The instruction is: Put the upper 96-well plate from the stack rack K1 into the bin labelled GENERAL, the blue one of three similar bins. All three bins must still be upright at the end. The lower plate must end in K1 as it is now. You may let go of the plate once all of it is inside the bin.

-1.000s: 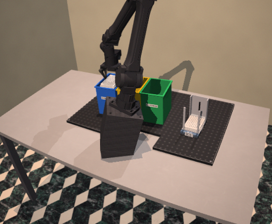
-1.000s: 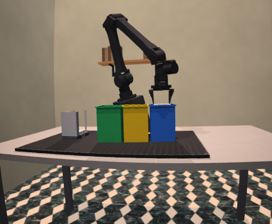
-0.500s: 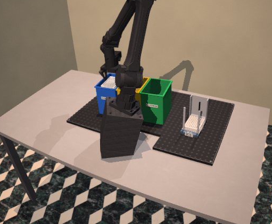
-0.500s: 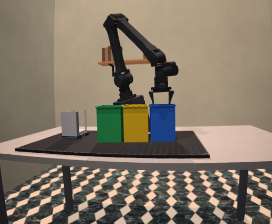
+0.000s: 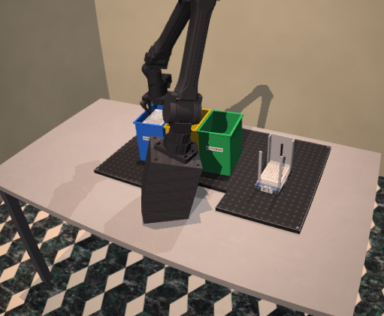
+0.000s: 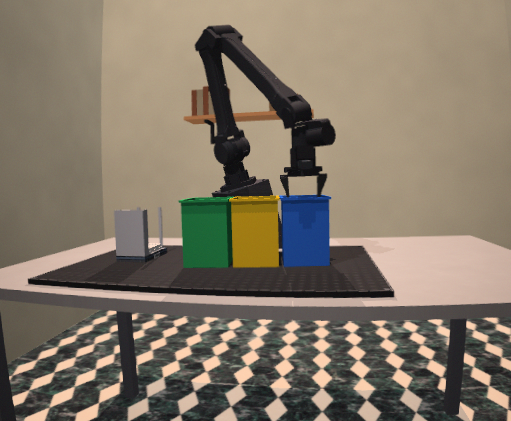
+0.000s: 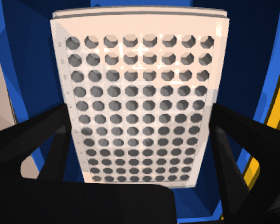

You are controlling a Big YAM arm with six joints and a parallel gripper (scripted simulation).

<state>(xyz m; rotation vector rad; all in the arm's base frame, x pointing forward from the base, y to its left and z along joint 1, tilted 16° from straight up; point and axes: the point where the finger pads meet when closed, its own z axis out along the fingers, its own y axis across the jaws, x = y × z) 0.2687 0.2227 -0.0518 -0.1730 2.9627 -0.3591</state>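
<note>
The blue bin lies 10 mm behind my hand and 80 mm below it. Round my hand: yellow bin (130 mm to the right, 80 mm below); green bin (20 mm ahead, 260 mm to the right, 80 mm below).
</note>
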